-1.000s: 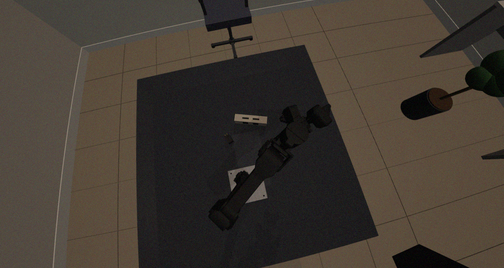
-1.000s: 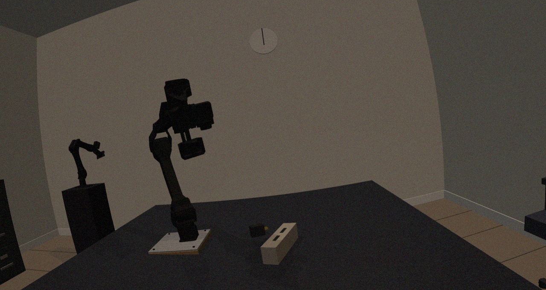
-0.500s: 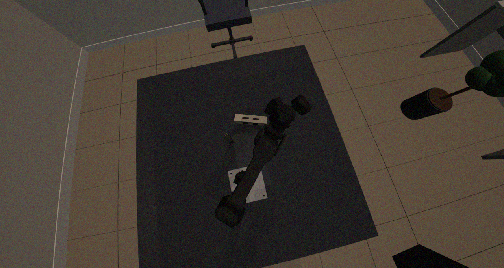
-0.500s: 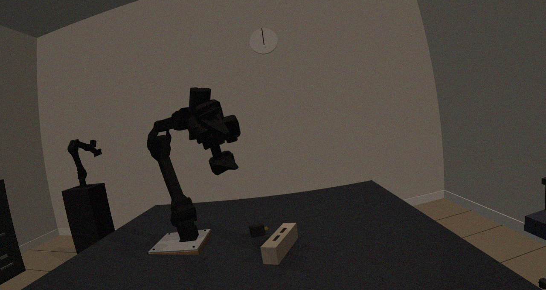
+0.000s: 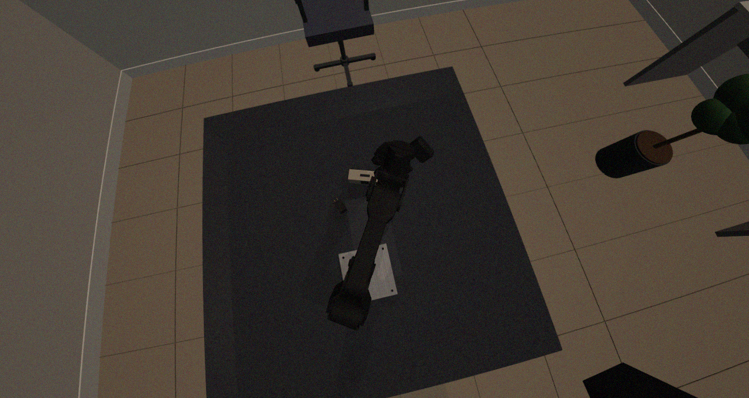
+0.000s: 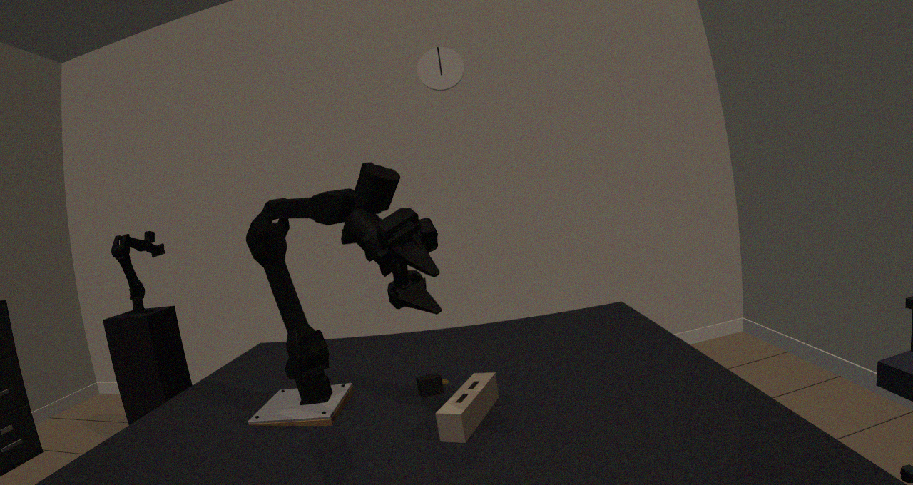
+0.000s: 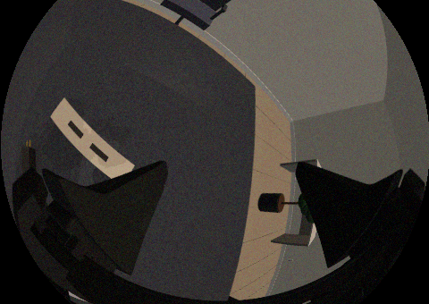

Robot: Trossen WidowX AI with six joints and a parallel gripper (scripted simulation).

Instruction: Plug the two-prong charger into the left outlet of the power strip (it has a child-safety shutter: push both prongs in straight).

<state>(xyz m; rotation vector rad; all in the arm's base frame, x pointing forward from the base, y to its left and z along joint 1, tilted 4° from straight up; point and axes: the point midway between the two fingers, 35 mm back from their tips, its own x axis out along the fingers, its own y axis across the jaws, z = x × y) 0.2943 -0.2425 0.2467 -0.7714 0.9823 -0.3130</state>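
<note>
The two-prong charger lies 290 mm to the left of my gripper tip, 240 mm below it and 30 mm behind it.
</note>
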